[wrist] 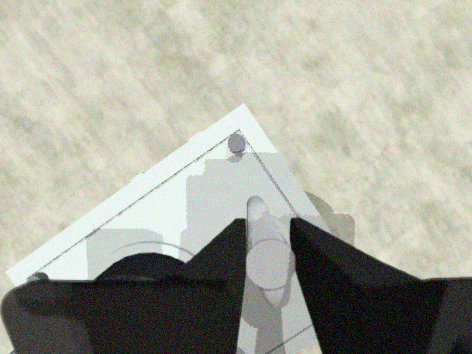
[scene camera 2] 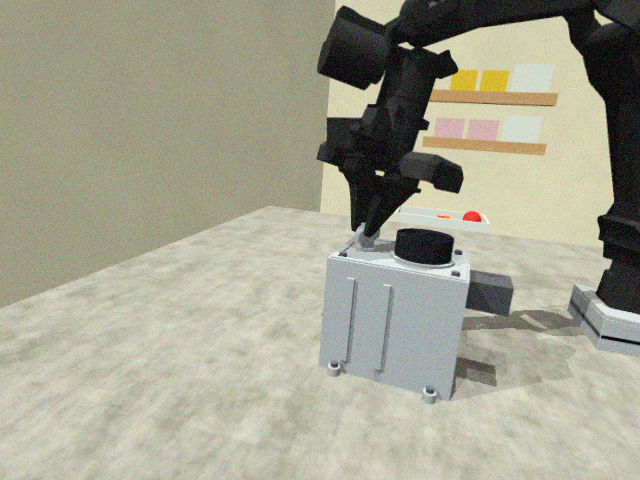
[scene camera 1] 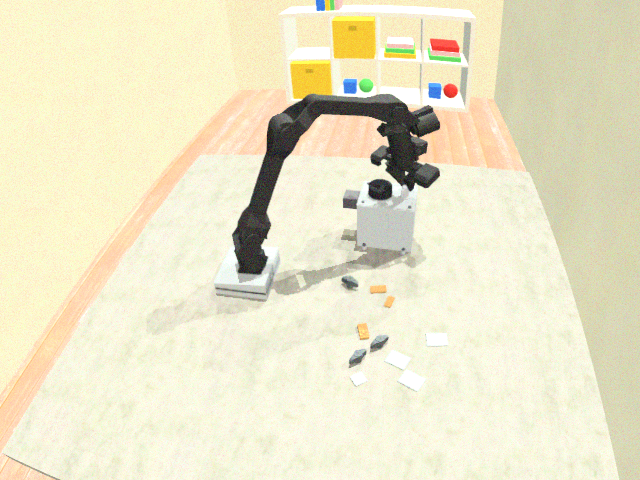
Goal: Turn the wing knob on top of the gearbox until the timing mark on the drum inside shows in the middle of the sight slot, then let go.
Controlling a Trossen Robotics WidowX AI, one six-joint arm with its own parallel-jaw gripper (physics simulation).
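Frame: origin at the arm's base, x ahead, y left, z up, level; millimetres.
Where they show: gripper, fingertip midpoint: (wrist: pixel 267 228) (scene camera 2: pixel 361 234) (scene camera 1: pixel 408 189); arm's base, origin of the base link: (scene camera 2: pixel 626 305) (scene camera 1: pixel 253 264).
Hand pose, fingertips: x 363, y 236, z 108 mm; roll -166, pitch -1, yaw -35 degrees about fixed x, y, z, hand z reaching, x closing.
Observation:
Things, the pixels of their top centre, and the offset from my fingertips. "pt": a spot on its surface instead.
- light grey gearbox, middle of its top: (scene camera 2: pixel 426 229) (scene camera 1: pixel 380 183) dx -74, dy -7, dz +16 mm
- black round cap, surface spot: (wrist: pixel 142 266) (scene camera 2: pixel 403 244) pt dx -52, dy +17, dz +0 mm
- dark grey block, surface spot: (scene camera 2: pixel 490 292) pt dx -149, dy +17, dz -39 mm
The light grey gearbox (scene camera 1: pixel 385 227) (scene camera 2: pixel 418 330) (wrist: pixel 160 202) stands upright on the mat. Its pale wing knob (scene camera 1: pixel 405 190) (scene camera 2: pixel 367 239) (wrist: pixel 270 264) is on top, near one edge, beside a black round cap. My gripper (scene camera 1: pixel 409 186) (scene camera 2: pixel 361 232) (wrist: pixel 267 228) points down at the knob and is shut on it, one finger on each side. In the wrist view the knob's wings run nearly along the gap between the fingers. The sight slot and the timing mark cannot be made out in these views.
The black round cap (scene camera 1: pixel 379 189) (scene camera 2: pixel 423 246) (wrist: pixel 142 266) rises close beside the fingers. A dark grey block (scene camera 1: pixel 351 199) (scene camera 2: pixel 490 292) sticks out from the gearbox's side. Orange pieces (scene camera 1: pixel 377 289), dark stones (scene camera 1: pixel 349 281) and white squares (scene camera 1: pixel 436 339) lie on the mat. A white tray (scene camera 2: pixel 442 219) stands farther off.

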